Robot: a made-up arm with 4 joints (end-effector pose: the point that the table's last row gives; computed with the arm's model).
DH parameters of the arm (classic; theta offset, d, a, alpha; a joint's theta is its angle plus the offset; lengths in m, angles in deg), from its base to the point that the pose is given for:
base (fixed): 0 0.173 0 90
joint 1: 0 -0.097 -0.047 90
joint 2: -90 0.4 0.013 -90
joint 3: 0 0.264 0.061 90
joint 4: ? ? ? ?
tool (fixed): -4.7 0.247 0 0
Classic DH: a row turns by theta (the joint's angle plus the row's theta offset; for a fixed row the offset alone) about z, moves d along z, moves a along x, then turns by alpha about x.
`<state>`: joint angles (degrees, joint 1 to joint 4).
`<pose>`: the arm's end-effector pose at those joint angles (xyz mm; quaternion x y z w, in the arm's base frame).
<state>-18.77 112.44 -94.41 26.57</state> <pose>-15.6 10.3 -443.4 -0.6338 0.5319 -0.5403 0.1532</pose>
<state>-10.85 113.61 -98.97 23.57</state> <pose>56.9 15.9 -441.1 -0.5922 0.5578 -0.5513 0.1852</pose>
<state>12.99 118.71 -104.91 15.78</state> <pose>284.2 11.2 -353.5 -0.4272 0.5896 -0.6142 0.3043</pose>
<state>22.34 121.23 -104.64 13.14</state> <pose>361.4 2.1 -287.2 -0.3467 0.5826 -0.6428 0.3566</pose>
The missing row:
joint 4: 85.3 0 -0.293 180
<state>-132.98 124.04 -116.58 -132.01</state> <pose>-235.3 -464.5 485.8 -0.2425 -0.7482 0.4660 0.4054</pose>
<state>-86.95 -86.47 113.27 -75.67</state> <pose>-701.1 303.9 45.6 0.9772 0.1158 -0.1778 0.0079</pose>
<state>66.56 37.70 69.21 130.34</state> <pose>120.9 -257.3 369.8 0.7771 0.2963 -0.4691 0.2971</pose>
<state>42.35 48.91 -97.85 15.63</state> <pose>458.4 273.8 -152.3 -0.5468 0.0006 -0.5880 0.5960</pose>
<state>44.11 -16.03 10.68 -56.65</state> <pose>231.0 -85.6 127.2 -0.1407 -0.3311 0.5796 0.7312</pose>
